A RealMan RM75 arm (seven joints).
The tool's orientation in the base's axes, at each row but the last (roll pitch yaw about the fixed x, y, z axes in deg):
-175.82, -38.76, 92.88
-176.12, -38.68, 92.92
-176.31, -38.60, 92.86
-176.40, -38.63, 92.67
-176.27, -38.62, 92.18
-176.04, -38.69, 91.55
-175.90, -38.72, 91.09
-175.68, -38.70, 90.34
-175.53, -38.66, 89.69
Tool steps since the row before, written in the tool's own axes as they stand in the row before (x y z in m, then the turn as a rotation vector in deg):
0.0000, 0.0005, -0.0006, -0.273, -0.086, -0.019
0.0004, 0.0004, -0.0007, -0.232, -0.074, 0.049
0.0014, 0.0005, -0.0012, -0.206, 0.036, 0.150
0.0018, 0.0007, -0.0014, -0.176, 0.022, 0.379
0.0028, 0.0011, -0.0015, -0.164, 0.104, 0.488
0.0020, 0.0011, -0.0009, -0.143, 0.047, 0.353
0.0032, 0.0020, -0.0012, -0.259, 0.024, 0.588
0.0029, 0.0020, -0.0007, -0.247, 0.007, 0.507
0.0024, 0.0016, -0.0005, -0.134, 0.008, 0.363
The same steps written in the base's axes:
0.0006, -0.0003, 0.0004, -0.073, -0.233, -0.151
0.0005, -0.0001, 0.0008, -0.069, -0.157, -0.179
0.0006, 0.0004, 0.0018, 0.030, -0.065, -0.247
0.0008, 0.0006, 0.0022, -0.006, 0.099, -0.406
0.0011, 0.0013, 0.0029, 0.065, 0.183, -0.488
0.0011, 0.0011, 0.0019, 0.020, 0.111, -0.367
0.0020, 0.0019, 0.0028, -0.021, 0.165, -0.621
0.0020, 0.0019, 0.0022, -0.032, 0.123, -0.549
0.0016, 0.0016, 0.0018, -0.020, 0.122, -0.367

